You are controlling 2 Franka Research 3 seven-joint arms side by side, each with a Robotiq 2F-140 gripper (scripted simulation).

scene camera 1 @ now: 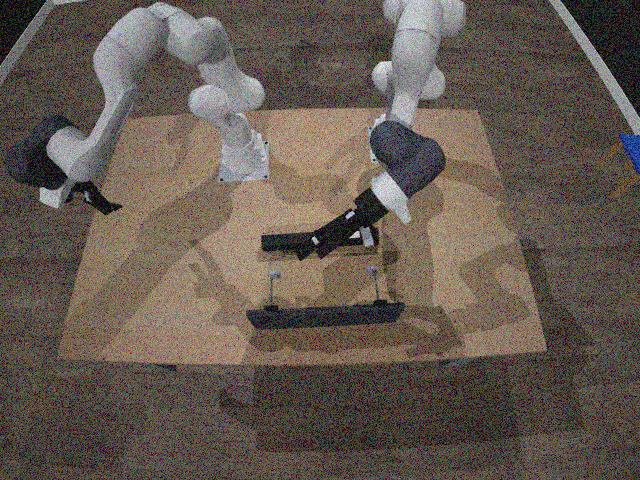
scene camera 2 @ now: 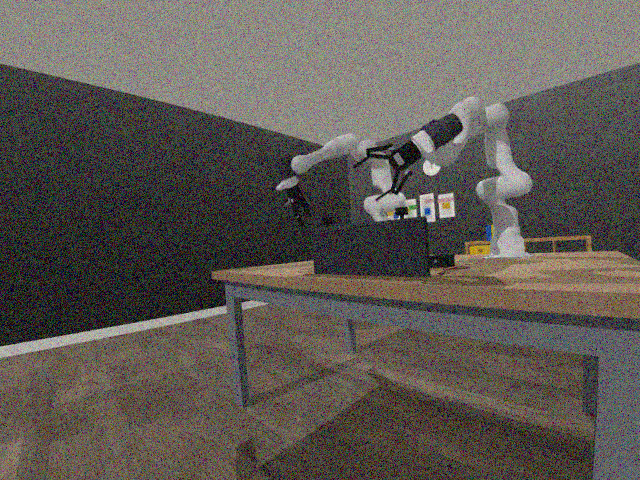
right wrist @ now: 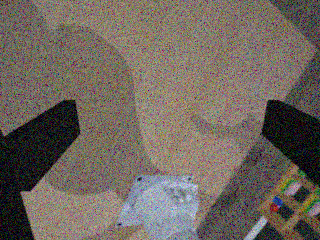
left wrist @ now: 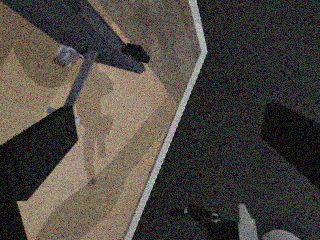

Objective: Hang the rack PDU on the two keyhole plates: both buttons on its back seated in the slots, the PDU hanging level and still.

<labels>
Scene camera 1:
left gripper: 308,255
rack PDU: 291,241
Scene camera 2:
left gripper: 364,183
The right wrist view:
right gripper: 171,117
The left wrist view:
left gripper: 169,122
</labels>
